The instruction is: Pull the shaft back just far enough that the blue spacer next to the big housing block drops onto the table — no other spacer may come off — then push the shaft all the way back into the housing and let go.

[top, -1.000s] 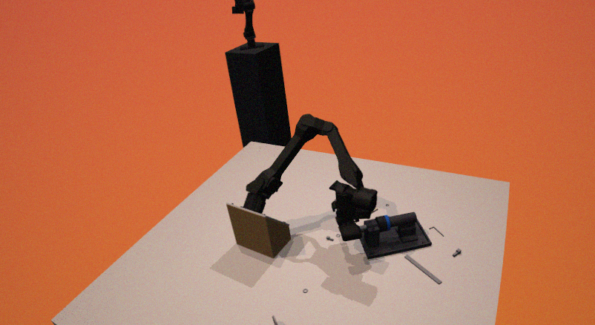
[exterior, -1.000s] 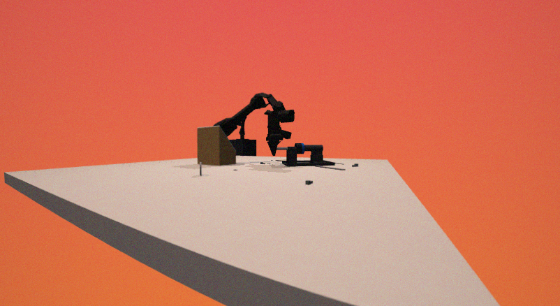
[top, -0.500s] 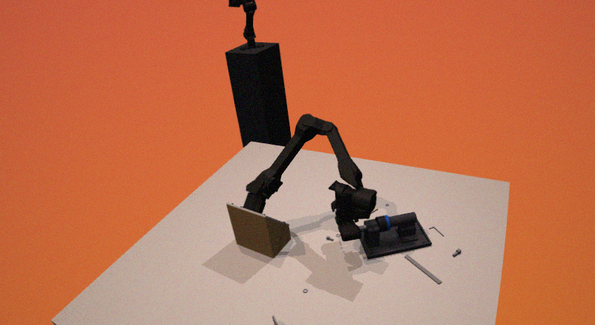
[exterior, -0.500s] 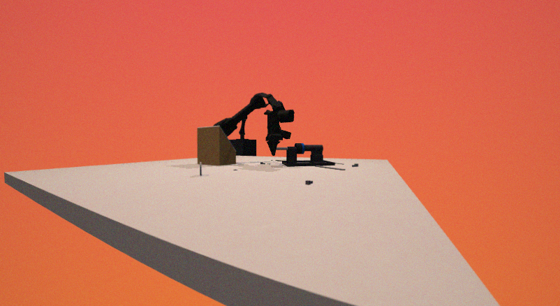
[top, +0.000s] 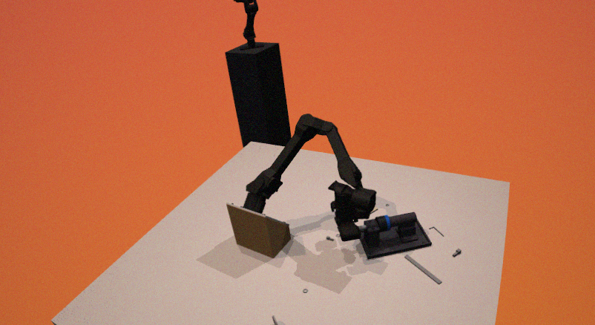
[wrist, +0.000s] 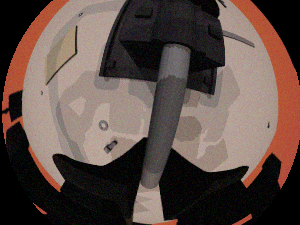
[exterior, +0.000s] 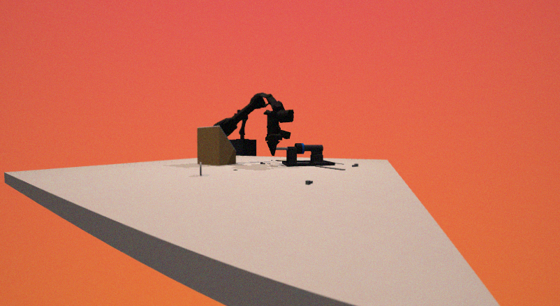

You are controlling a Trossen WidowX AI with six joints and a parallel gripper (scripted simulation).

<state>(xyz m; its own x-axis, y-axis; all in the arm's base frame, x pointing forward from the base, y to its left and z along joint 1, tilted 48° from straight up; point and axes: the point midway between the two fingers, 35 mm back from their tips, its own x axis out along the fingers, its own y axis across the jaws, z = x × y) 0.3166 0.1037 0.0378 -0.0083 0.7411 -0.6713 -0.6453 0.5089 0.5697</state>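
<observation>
Right now the grey shaft is 5 cm ahead of my gripper tip, 4 cm to the left of it and 3 cm above it. From my gripper tip the other things lie so: grey bar 27 cm ahead, 4 cm below, 1 cm to the left; hex key 25 cm ahead, 21 cm to the left, 4 cm below; blue spacer 11 cm ahead, 9 cm to the left, 3 cm above.
</observation>
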